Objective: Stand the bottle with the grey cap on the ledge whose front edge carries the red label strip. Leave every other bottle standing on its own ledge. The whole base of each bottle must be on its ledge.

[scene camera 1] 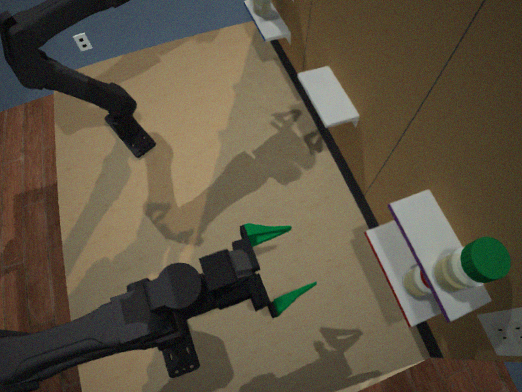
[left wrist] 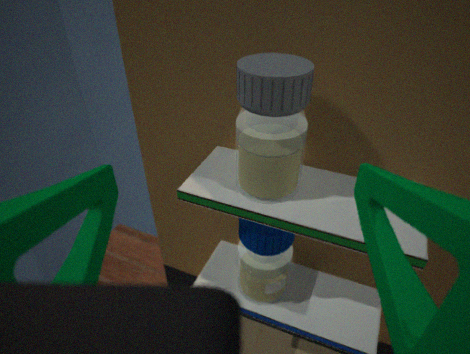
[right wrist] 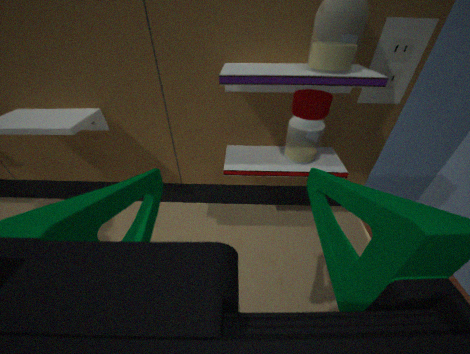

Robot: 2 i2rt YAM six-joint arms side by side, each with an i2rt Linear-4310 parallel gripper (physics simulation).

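Pixels of known places: left gripper, fingertip midpoint: (left wrist: 235, 178); right gripper, fingertip midpoint: (scene camera 1: 303, 254) (right wrist: 234, 176); left arm's base, link origin: (scene camera 1: 129, 131).
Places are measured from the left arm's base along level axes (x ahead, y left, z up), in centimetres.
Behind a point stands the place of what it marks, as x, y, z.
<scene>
The bottle with the grey cap (left wrist: 272, 130) @(49.6, -2.4, 36.6) stands upright on the green-striped ledge (left wrist: 330, 202) @(49.5, -7.6, 30.0) in the left wrist view. My left gripper (left wrist: 235, 178) @(39.1, 0.1, 40.2) is open and empty, its fingers to either side of that bottle in the picture. The red-striped ledge (scene camera 1: 387, 245) @(20.8, -73.3, 16.0) (right wrist: 250, 160) @(20.6, -73.4, 16.0) lies below the purple-striped ledge (scene camera 1: 425, 220) @(21.9, -74.3, 30.0) (right wrist: 265, 70) @(19.8, -74.4, 30.0). The red-capped bottle (scene camera 1: 416, 282) @(16.4, -80.9, 21.9) (right wrist: 304, 135) @(16.8, -80.3, 21.3) stands on the red-striped ledge, towards its right end in the right wrist view. My right gripper (scene camera 1: 303, 255) @(4.1, -64.2, 27.3) (right wrist: 234, 176) @(4.1, -64.2, 27.3) is open and empty, out in front of these ledges.
The bottle with the green cap (scene camera 1: 465, 265) @(15.1, -80.8, 38.8) (right wrist: 334, 52) @(15.2, -80.5, 32.3) stands on the purple-striped ledge. A blue-capped bottle (left wrist: 265, 270) @(49.1, -2.6, 21.9) stands on the blue-striped ledge (left wrist: 345, 302) @(49.4, -11.6, 16.0) (scene camera 1: 274, 31) @(47.8, -12.5, 16.0), under the green-striped one. A bare white ledge (scene camera 1: 329, 96) @(34.9, -43.1, 23.0) (right wrist: 45, 121) @(32.9, -43.6, 23.0) is on the wall between the pairs.
</scene>
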